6 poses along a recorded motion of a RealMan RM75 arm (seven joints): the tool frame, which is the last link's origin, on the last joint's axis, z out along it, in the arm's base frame.
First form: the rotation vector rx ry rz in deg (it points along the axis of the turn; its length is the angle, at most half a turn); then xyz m.
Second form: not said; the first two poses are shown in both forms.
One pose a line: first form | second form
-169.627, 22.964, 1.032, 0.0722, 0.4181, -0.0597 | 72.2, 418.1, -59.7, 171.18, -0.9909, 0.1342, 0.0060
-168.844, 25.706, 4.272, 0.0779, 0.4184, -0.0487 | 77.9, 418.4, -48.7, 170.84, -0.9883, 0.1505, 0.0250
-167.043, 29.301, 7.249, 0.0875, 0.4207, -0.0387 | 87.5, 420.7, -38.7, 169.75, -0.9841, 0.1726, 0.0427
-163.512, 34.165, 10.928, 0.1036, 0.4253, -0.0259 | 103.6, 425.3, -25.9, 167.40, -0.9768, 0.2041, 0.0653
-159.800, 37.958, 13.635, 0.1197, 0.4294, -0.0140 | 119.7, 429.4, -14.0, 164.81, -0.9696, 0.2303, 0.0827
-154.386, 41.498, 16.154, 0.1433, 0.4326, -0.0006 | 143.3, 432.6, -0.6, 160.68, -0.9608, 0.2583, 0.1005
